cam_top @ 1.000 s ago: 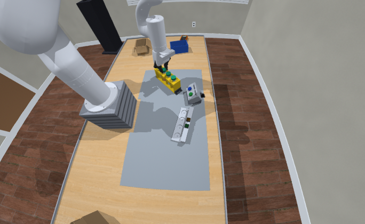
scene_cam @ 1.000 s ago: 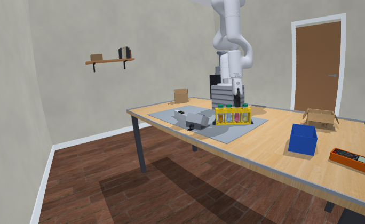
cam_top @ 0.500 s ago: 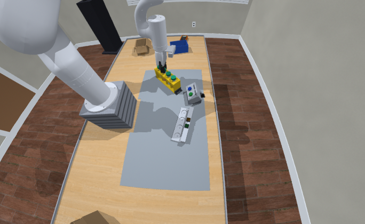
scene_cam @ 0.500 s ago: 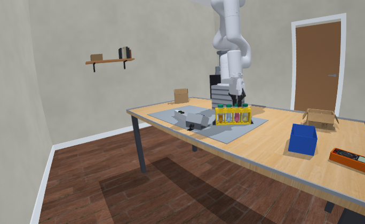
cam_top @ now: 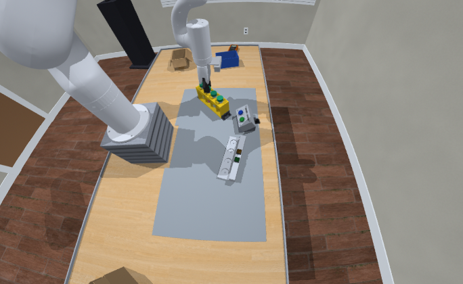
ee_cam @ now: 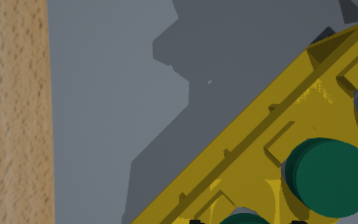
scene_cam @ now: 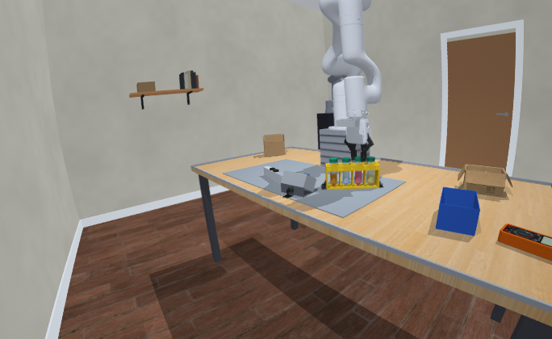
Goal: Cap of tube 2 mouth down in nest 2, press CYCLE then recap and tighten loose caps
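My hand is 1 cm above the green cap. Round my hand: green key 21 cm ahead, 14 cm to the right, 6 cm below; key housing 22 cm ahead, 11 cm to the right, 8 cm below; blue key 20 cm ahead, 9 cm to the right, 6 cm below.
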